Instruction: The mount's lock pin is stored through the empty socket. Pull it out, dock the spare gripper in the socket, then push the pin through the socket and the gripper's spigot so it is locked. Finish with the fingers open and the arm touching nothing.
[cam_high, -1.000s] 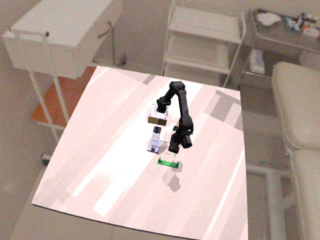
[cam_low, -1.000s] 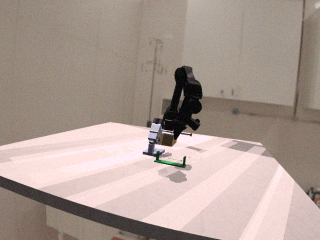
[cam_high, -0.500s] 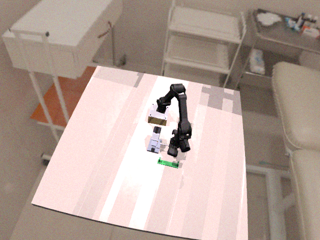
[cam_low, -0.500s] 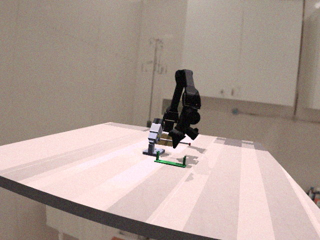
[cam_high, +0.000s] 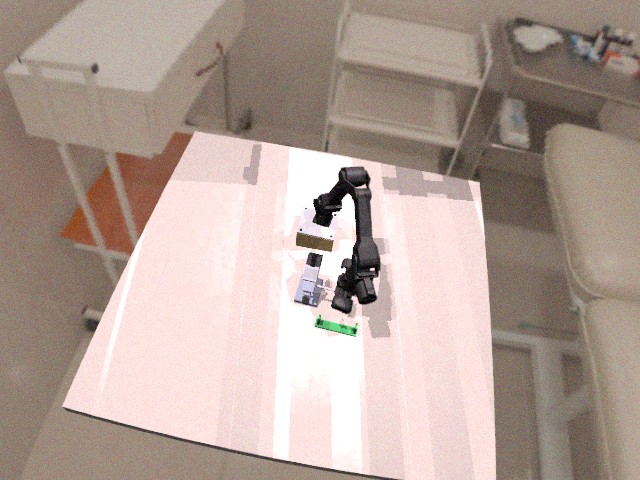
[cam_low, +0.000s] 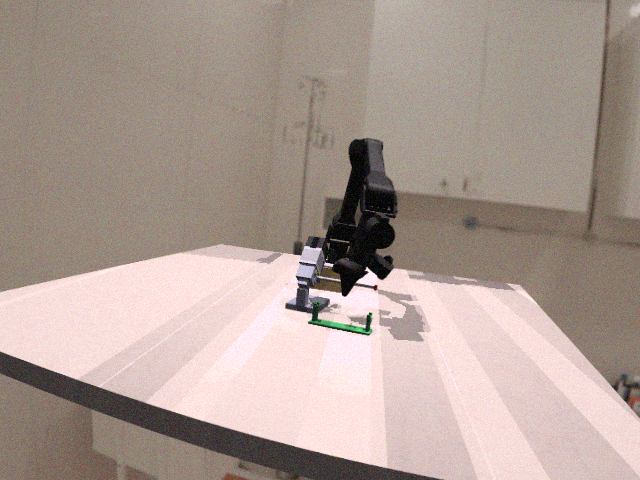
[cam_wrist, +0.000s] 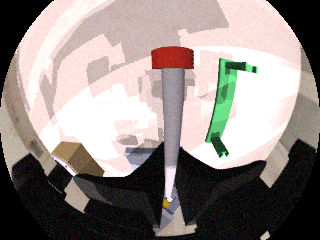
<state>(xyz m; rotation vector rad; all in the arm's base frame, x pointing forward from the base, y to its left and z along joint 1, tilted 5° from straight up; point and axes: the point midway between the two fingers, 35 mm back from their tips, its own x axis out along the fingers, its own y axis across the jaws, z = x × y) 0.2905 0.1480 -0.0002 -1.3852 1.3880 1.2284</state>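
My gripper tip is now 100 mm to the left of the grey mount. The rest, counted from my gripper tip: spare gripper 100 mm to the right, 70 mm above, 20 mm behind; then green rack 90 mm ahead, 30 mm to the left, 30 mm below.
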